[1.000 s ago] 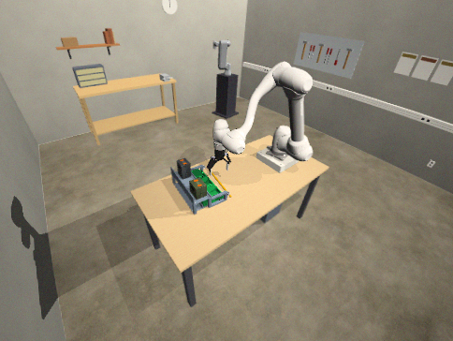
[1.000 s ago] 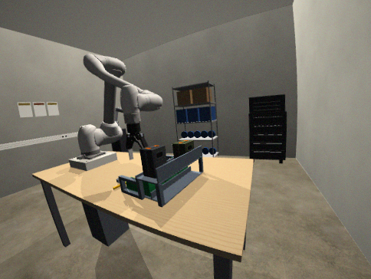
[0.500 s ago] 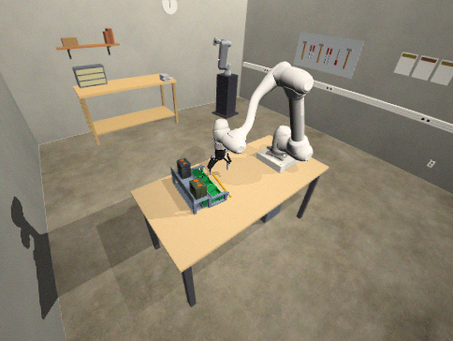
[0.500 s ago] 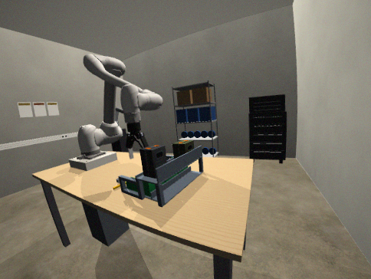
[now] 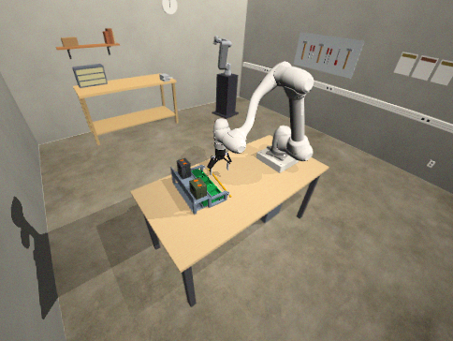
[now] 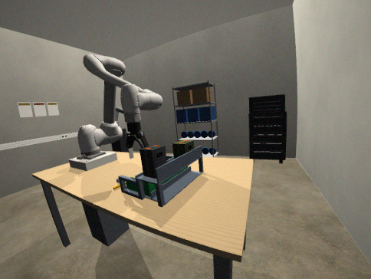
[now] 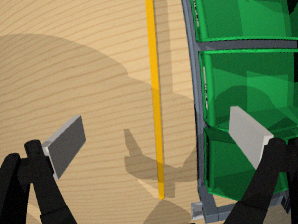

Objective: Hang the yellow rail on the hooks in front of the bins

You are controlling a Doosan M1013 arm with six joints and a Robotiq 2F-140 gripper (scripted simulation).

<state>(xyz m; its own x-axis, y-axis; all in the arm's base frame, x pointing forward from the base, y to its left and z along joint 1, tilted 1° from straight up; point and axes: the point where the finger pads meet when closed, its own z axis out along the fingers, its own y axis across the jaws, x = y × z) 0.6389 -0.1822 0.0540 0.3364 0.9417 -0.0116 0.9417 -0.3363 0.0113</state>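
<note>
My gripper is now 110 mm above the yellow rail. Round my hand: grey rack front bar 110 mm below, 60 mm ahead, 10 mm to the right; rack back panel 310 mm ahead, 80 mm to the right, 20 mm above.
</note>
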